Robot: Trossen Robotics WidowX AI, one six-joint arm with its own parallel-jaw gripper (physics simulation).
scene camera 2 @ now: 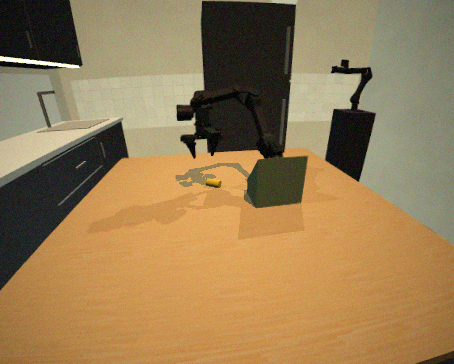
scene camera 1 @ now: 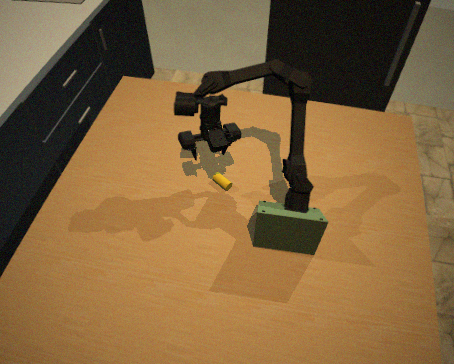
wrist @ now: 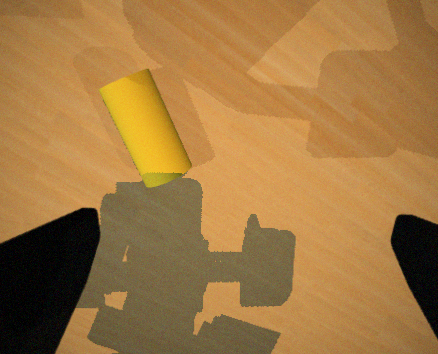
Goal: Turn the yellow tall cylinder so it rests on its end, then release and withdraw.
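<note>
The yellow cylinder (scene camera 1: 222,181) (scene camera 2: 213,183) (wrist: 146,128) lies on its side on the wooden table (scene camera 1: 150,300) (scene camera 2: 225,280). In the wrist view it is at the upper left, its long axis running from upper left to lower right, beyond the fingertips. My gripper (scene camera 1: 209,156) (scene camera 2: 202,154) (wrist: 247,225) is wide open and empty. It points down and hangs well above the table, apart from the cylinder. In the wrist view one finger shows at each side.
The arm stands on a green block (scene camera 1: 287,232) (scene camera 2: 280,182), to the right of the cylinder in both scene views. A dark counter (scene camera 1: 65,100) (scene camera 2: 75,170) runs along the left. A tall dark cabinet (scene camera 1: 340,50) (scene camera 2: 247,75) stands behind. Arm shadows cross the table around the cylinder.
</note>
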